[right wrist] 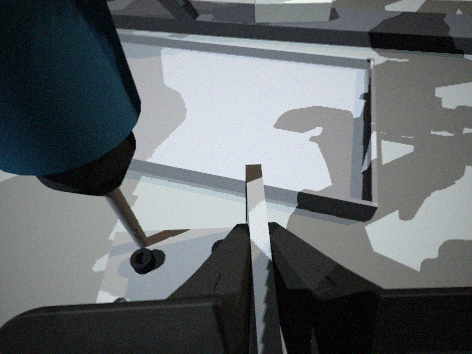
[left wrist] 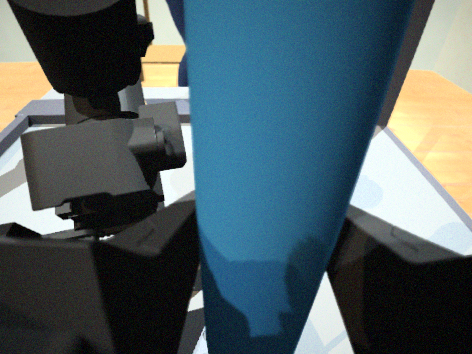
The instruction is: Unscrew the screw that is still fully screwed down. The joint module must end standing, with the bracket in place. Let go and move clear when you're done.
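Places are measured from the left arm's base along level axes (x left, y back, z up), in millimetres.
Where they show: left gripper, fingertip midpoint: [left wrist: 260,201]; right gripper, fingertip midpoint: [right wrist: 256,234].
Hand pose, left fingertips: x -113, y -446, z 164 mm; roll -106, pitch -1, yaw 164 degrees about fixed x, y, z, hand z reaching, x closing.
After its pixels a point has its place.
A blue-handled screwdriver [left wrist: 280,130] @[x -99, y -411, z 216 mm] [right wrist: 60,90] @[x -93, y -439, z 118 mm] is held upright, slightly tilted, in my left gripper [left wrist: 260,201] @[x -113, y -446, z 164 mm], which is shut on its handle. In the right wrist view its thin metal shaft [right wrist: 126,216] @[x -105, y -423, z 51 mm] ends at the head of a black screw [right wrist: 143,261] @[x -104, y -429, z 25 mm]. That screw sits on a pale flat plate [right wrist: 175,270] @[x -90, y -432, z 22 mm], and a second dark screw head [right wrist: 218,246] is partly hidden behind a finger. My right gripper [right wrist: 256,234] @[x -54, y -430, z 51 mm] is shut on a thin, light upright plate, apparently part of the bracket [right wrist: 259,212] @[x -54, y -431, z 66 mm]. The joint module cannot be made out clearly.
A shallow rectangular tray [right wrist: 335,206] @[x 7, y -353, z -37 mm] with grey walls lies beyond the right fingers. A dark rail [right wrist: 240,29] @[x -71, y -51, z -32 mm] runs behind it. The other arm's dark grey body [left wrist: 85,165] @[x -50, y -475, z 170 mm] stands close on the left in the left wrist view. A wooden floor [left wrist: 425,100] shows beyond the table.
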